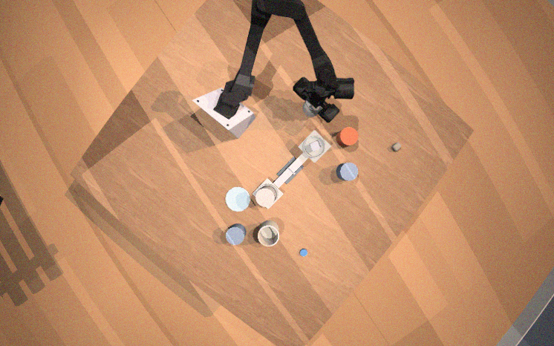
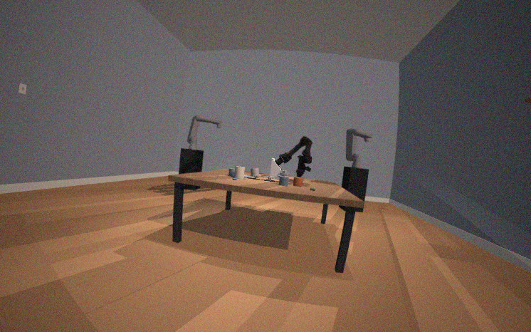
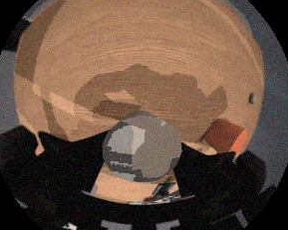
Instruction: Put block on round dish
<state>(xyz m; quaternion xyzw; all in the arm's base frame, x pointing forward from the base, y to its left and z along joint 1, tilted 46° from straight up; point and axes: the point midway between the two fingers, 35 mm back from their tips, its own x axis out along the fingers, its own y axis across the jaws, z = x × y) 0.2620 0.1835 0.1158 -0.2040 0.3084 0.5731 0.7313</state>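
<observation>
The small pale block lies 80 mm ahead of my gripper tip, 150 mm to the right of it and 60 mm above it. Also, from my gripper tip: round dish: 70 mm behind, 480 mm to the right, 20 mm below; orange cylinder: 160 mm ahead, 50 mm to the right, 10 mm above; beige cup: 110 mm ahead, 520 mm to the right, 20 mm above.
</observation>
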